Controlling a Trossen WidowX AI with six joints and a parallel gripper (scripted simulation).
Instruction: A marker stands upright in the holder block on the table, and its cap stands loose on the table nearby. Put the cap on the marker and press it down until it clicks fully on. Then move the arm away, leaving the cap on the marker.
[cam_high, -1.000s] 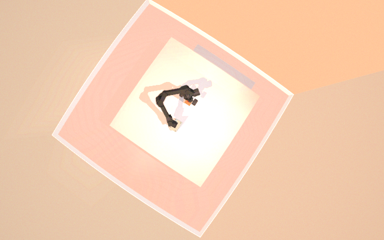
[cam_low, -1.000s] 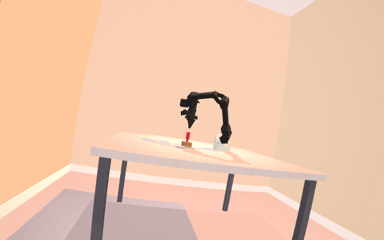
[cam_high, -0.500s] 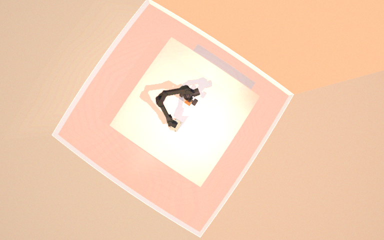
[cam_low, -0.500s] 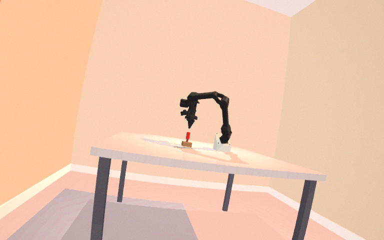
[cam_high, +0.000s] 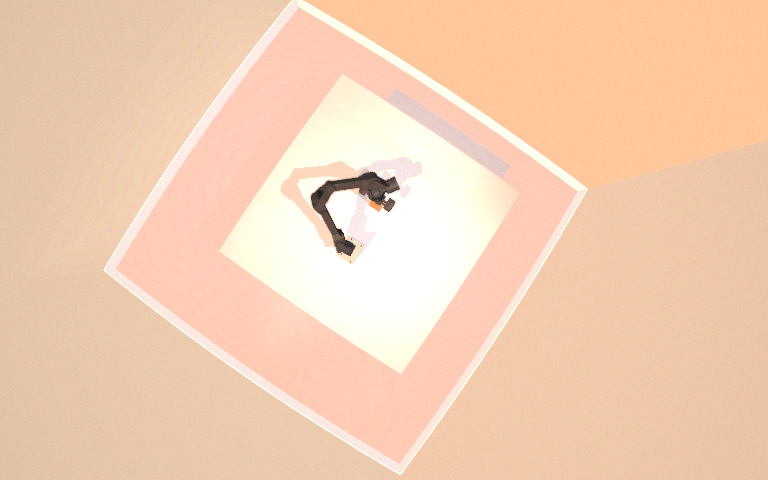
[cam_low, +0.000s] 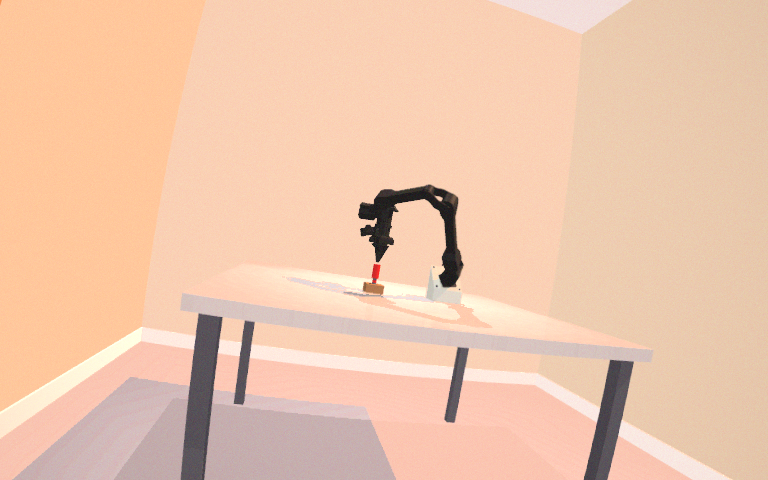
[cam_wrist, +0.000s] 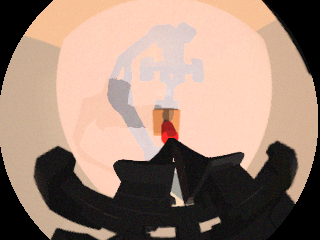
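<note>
Right now the red cap is 3 cm below my gripper tip. Also, from my gripper tip: holder block 10 cm below.
</note>
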